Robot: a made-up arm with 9 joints.
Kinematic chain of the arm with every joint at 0, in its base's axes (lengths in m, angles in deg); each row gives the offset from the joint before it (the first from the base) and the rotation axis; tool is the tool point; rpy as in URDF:
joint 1: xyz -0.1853 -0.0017 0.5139 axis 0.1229 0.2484 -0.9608
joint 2: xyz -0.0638 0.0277 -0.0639 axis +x
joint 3: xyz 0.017 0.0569 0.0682 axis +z
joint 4: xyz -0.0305 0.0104 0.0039 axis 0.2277 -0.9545 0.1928
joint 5: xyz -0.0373 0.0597 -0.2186 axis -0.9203 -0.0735 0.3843
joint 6: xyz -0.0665 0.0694 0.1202 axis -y
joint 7: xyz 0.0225 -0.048 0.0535 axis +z
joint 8: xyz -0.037 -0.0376 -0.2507 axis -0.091 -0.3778 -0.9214
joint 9: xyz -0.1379 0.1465 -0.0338 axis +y
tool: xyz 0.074 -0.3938 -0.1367 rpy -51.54 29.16 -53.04
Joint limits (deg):
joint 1: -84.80..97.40
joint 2: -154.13..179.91
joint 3: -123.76..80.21
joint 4: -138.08..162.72
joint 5: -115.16..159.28
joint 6: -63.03..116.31
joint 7: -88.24..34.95
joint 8: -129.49..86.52
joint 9: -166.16..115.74
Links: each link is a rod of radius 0.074 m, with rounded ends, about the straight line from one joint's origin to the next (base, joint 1, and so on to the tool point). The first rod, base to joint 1, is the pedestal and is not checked.
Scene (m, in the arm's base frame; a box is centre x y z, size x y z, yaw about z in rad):
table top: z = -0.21
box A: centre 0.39 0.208 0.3 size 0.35 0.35 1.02 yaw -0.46
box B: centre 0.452 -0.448 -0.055 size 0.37 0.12 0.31 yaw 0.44
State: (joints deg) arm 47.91 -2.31 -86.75 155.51 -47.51 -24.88 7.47 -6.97 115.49
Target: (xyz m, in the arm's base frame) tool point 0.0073 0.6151 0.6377
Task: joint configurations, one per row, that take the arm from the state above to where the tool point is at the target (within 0.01 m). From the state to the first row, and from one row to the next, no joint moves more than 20 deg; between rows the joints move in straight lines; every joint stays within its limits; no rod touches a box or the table.
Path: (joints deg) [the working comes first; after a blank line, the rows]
Joints at the target: -21.92 -2.96 -27.05 162.72 -70.39 14.45 -0.91 8.45 103.77
Straight joint move there: touches box A.

1: 37.99 -2.81 -83.22 156.73 -36.61 -8.37 10.35 -13.84 108.16
2: 28.08 -3.31 -79.69 157.95 -25.72 8.15 13.23 -20.70 100.83
3: 18.16 -3.81 -76.17 159.17 -14.82 24.66 16.11 -27.57 93.50
4: 8.24 -4.32 -72.64 160.38 -3.93 41.17 19.00 -34.43 86.17
5: -1.67 -4.82 -69.11 161.60 6.97 57.68 21.88 -41.30 78.84
6: -9.37 -15.24 -58.29 161.98 9.80 73.33 13.51 -37.54 91.14
7: -17.06 -25.66 -47.47 162.35 12.64 88.97 5.15 -33.78 103.44
8: -24.75 -36.09 -36.66 162.72 15.48 104.62 -3.21 -30.02 115.74
9: -24.19 -29.46 -34.74 162.72 -1.70 86.58 -2.75 -22.32 113.35
10: -23.62 -22.84 -32.82 162.72 -18.87 68.55 -2.29 -14.63 110.95
11: -23.05 -16.21 -30.90 162.72 -36.04 50.51 -1.83 -6.94 108.56
12: -22.49 -9.59 -28.98 162.72 -53.22 32.48 -1.37 0.76 106.17
13: -21.92 -2.96 -27.05 162.72 -70.39 14.45 -0.91 8.45 103.77

